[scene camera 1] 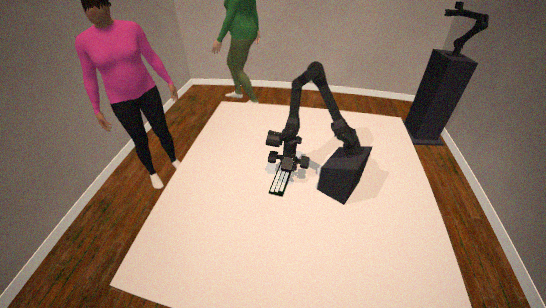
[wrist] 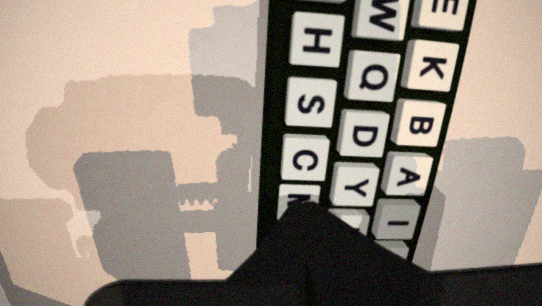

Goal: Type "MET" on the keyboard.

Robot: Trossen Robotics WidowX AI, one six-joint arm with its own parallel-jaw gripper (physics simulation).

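Frame: origin at the arm's base, x back, y left, z down, level; metres.
Seen in the pictures: gripper, fingertip midpoint: (wrist: 302, 212); arm's base, link origin: (scene camera 1: 354, 152).
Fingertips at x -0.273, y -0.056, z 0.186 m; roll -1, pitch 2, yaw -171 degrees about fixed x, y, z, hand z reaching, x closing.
Pixels of each thing's middle, then the offset from my fingertips to it. Level surfaces: height alone.
- keyboard, body centre: (wrist: 363, 88) (scene camera 1: 281, 178) dx -0.028, dy +0.041, dz +0.003 m
- E key, body centre: (wrist: 441, 3) dx -0.053, dy +0.063, dz -0.002 m
- pale mat, surface height: dz +0.011 m
The keyboard (scene camera 1: 279, 181) (wrist: 273, 125) is a dark strip with three rows of white letter keys, lying on the pale surface. In the wrist view the E key (wrist: 440, 19) is cut by the top edge. The H, S, C, W, Q, D, Y, K, B, A and I keys also show. My gripper (scene camera 1: 287, 167) (wrist: 302, 212) is shut and empty, pointing down over the keyboard's far part. Its tip partly covers a key (wrist: 286, 200) with a letter like M or N, and a key (wrist: 356, 222) beside it. No T key can be made out. Contact with a key cannot be told.
My arm stands on a dark block (scene camera 1: 340, 172) right of the keyboard on the pale mat (scene camera 1: 225, 250). A person in pink (scene camera 1: 117, 60) stands at the left, another in green (scene camera 1: 243, 25) at the back. A second arm (scene camera 1: 467, 37) stands on a tall pedestal (scene camera 1: 437, 95) at the back right.
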